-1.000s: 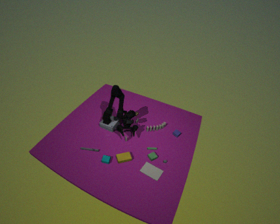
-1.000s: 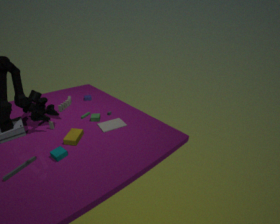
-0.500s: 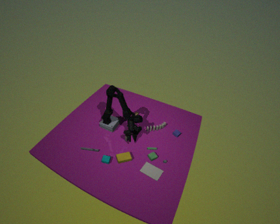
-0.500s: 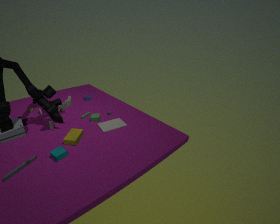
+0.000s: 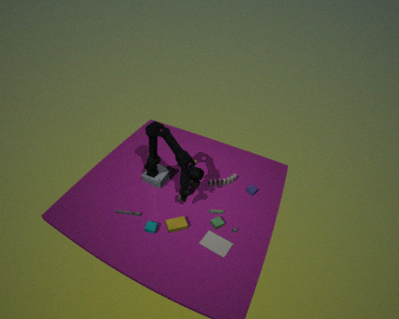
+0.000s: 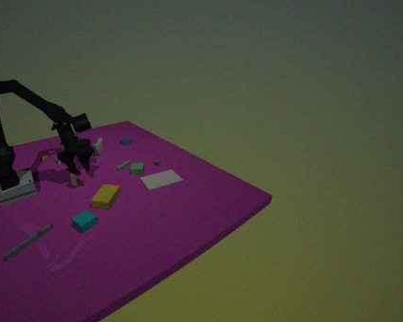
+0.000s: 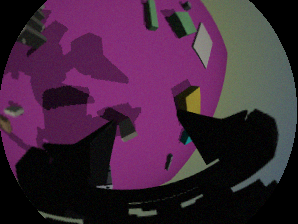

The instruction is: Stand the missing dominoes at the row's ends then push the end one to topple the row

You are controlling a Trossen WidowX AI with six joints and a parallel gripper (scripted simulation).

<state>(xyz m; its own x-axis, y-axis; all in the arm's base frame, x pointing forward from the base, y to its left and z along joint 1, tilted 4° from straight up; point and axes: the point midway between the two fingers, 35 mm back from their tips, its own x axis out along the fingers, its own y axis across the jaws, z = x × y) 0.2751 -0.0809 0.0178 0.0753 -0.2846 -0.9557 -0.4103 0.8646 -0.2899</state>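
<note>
My gripper tip is now 380 mm to the right of the brown piece, 100 mm past it and 50 mm above it. The rest, counted from my gripper tip: yellow block (170 mm to the right, 40 mm below, 30 mm ahead); green block (240 mm ahead, 50 mm to the right, 40 mm below); green stick (200 mm ahead, 50 mm below, 30 mm to the left).
</note>
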